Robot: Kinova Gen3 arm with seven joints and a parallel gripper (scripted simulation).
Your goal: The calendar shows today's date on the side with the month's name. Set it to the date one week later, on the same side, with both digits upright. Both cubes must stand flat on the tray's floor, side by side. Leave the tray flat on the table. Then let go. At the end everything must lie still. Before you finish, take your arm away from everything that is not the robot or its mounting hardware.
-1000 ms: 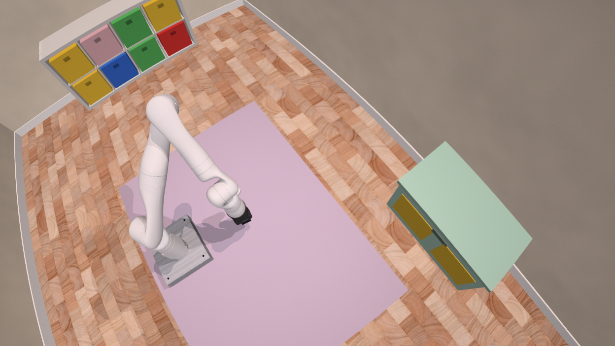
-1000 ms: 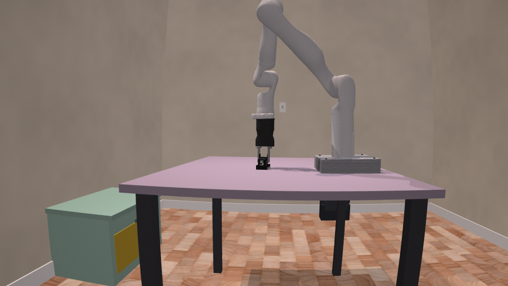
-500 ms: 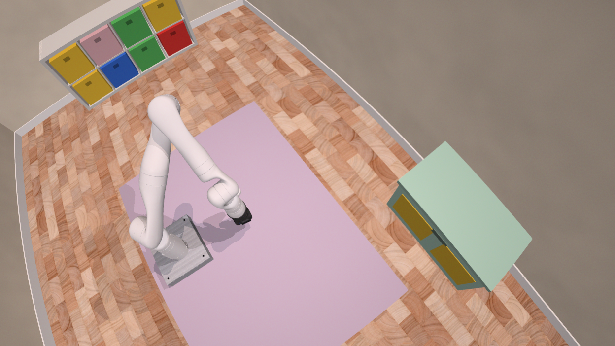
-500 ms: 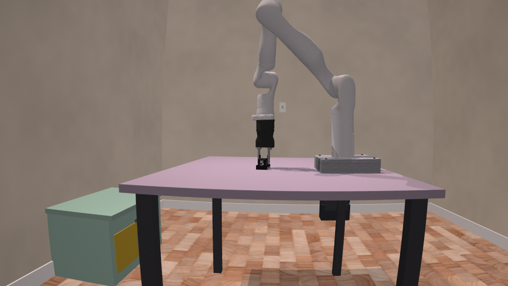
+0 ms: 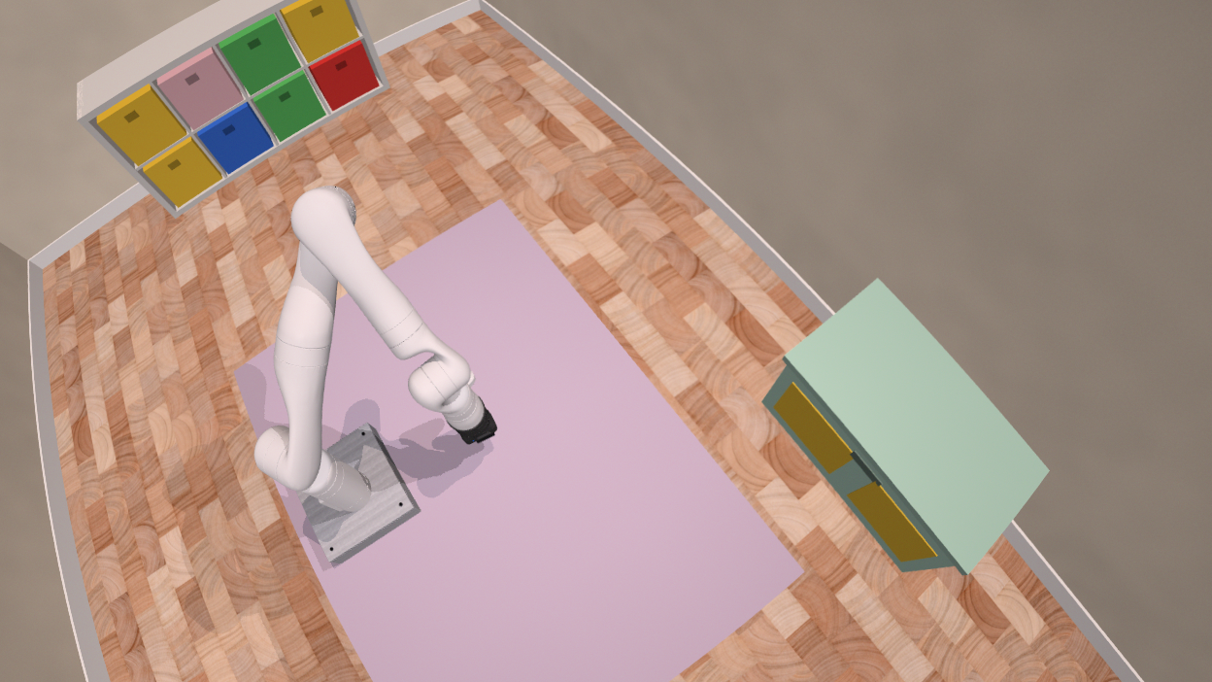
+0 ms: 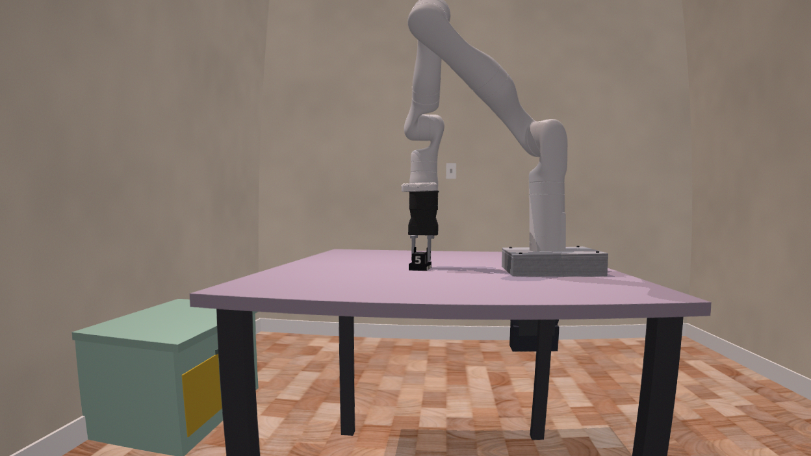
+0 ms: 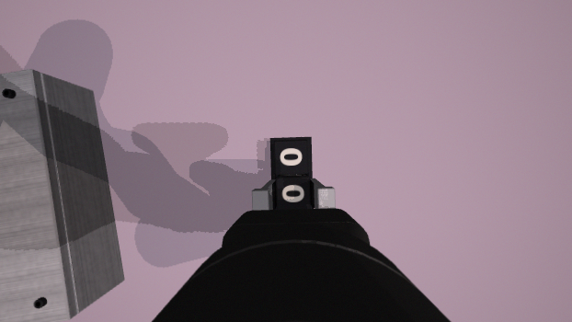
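Now: the cube 1 cm below my hand. The rest, counted from my hand: black calendar tray 3 cm below, 2 cm to the left.
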